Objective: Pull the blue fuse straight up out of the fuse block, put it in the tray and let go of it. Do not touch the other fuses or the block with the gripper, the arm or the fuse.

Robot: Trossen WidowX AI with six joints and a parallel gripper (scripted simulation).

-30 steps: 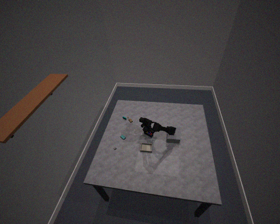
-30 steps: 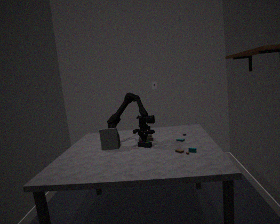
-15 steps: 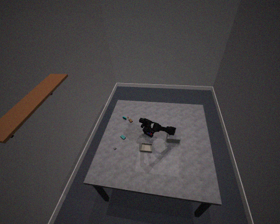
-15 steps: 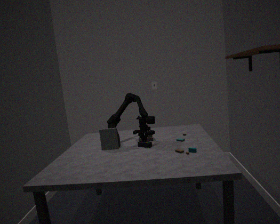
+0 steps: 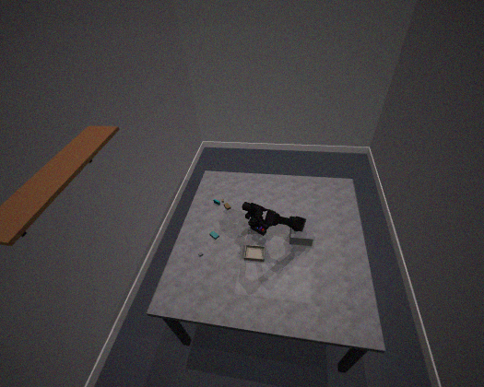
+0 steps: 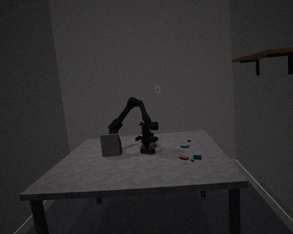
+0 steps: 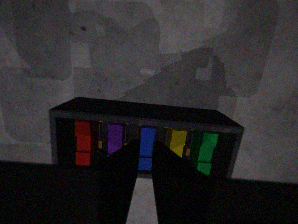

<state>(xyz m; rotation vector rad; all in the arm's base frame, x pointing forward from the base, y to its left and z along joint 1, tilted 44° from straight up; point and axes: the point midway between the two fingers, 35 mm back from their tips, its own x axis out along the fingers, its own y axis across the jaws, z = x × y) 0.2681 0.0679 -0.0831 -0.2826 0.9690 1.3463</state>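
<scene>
The shallow tray is 10 mm behind my gripper tip, 200 mm to the left of it and 30 mm below it.
</scene>
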